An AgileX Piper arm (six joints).
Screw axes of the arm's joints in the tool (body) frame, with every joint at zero. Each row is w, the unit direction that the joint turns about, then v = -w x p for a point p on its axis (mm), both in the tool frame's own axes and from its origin. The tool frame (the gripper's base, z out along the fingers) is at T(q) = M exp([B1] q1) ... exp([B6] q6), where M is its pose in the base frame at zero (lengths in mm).
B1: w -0.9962 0 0.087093 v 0 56.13 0
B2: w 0 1 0 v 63.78 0 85.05
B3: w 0 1 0 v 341.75 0 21.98
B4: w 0 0 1 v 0 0 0
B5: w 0 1 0 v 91 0 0
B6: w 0 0 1 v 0 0 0
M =
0.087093 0 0.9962 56.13
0 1 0 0
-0.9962 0 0.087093 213.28
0 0 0 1
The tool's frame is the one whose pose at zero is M.
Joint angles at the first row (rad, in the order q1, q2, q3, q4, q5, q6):
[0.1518, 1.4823, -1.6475, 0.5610, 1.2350, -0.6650]
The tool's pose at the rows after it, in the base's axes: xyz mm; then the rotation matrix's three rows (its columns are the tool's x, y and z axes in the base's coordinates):
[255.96, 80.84, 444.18], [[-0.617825, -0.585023, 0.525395], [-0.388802, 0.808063, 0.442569], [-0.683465, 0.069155, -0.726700]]
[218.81, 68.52, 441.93], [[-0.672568, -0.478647, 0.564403], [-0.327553, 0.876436, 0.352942], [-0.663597, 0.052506, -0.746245]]
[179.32, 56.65, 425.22], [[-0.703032, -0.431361, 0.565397], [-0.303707, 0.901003, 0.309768], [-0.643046, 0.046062, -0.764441]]
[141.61, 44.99, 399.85], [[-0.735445, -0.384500, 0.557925], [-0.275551, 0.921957, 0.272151], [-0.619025, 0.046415, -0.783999]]
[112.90, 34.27, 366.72], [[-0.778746, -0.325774, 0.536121], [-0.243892, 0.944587, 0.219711], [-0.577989, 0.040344, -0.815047]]
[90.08, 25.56, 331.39], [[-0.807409, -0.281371, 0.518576], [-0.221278, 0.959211, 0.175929], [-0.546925, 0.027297, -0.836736]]
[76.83, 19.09, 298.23], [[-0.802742, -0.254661, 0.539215], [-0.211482, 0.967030, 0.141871], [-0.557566, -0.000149, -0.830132]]
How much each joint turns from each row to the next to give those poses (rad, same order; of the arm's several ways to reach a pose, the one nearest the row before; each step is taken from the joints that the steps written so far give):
[0.0407, -0.1095, 0.0285, -0.1995, 0.0000, 0.2578]
[0.0216, -0.1367, 0.1166, -0.1209, 0.0001, 0.1437]
[0.0049, -0.1527, 0.1669, -0.0493, -0.0001, 0.0532]
[0.0001, -0.1554, 0.1779, -0.0378, 0.0000, 0.0488]
[0.0000, -0.1312, 0.1743, -0.0496, 0.0000, 0.0580]
[0.0000, -0.1184, 0.1676, -0.0410, -0.0160, 0.0412]
[-0.0001, -0.0985, 0.1545, -0.0395, -0.0707, 0.0207]

